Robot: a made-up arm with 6 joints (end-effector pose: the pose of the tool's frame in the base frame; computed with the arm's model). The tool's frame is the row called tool. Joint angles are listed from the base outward.
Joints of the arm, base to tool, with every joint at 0 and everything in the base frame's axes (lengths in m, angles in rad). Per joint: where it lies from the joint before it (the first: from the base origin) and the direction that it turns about. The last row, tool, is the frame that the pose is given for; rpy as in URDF.
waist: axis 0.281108 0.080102 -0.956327 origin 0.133 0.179 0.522
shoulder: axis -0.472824 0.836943 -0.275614 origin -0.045 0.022 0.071
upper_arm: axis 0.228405 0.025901 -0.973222 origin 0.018 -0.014 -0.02
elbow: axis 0.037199 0.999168 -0.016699 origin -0.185 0 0.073
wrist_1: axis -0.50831 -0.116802 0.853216 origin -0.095 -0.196 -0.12
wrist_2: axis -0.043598 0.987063 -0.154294 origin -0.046 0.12 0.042
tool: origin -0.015 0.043 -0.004 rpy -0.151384 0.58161 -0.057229
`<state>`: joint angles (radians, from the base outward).
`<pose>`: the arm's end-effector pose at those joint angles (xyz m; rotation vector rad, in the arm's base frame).
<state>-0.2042 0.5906 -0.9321 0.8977 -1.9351 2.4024</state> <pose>0.2299 -0.0627 0.7217 -1.2650 -1.7685 1.2476</pose>
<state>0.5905 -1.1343 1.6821 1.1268 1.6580 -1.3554</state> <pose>-0.2157 0.6220 0.7117 0.9156 -1.7962 -0.0934</pose>
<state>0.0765 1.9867 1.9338 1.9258 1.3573 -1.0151</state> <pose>0.4263 0.4996 0.4331 -0.0389 0.4610 -1.4864</pose>
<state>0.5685 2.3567 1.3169 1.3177 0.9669 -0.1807</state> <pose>0.4539 0.4397 0.3605 -0.5759 -2.2771 1.9234</pose>
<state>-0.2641 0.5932 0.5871 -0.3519 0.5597 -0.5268</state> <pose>-0.2791 0.2586 0.5594 -0.8820 0.1673 0.0687</pose>
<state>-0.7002 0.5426 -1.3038 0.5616 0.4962 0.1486</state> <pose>0.2400 -0.0798 0.9217 -1.9939 1.1646 1.7522</pose>
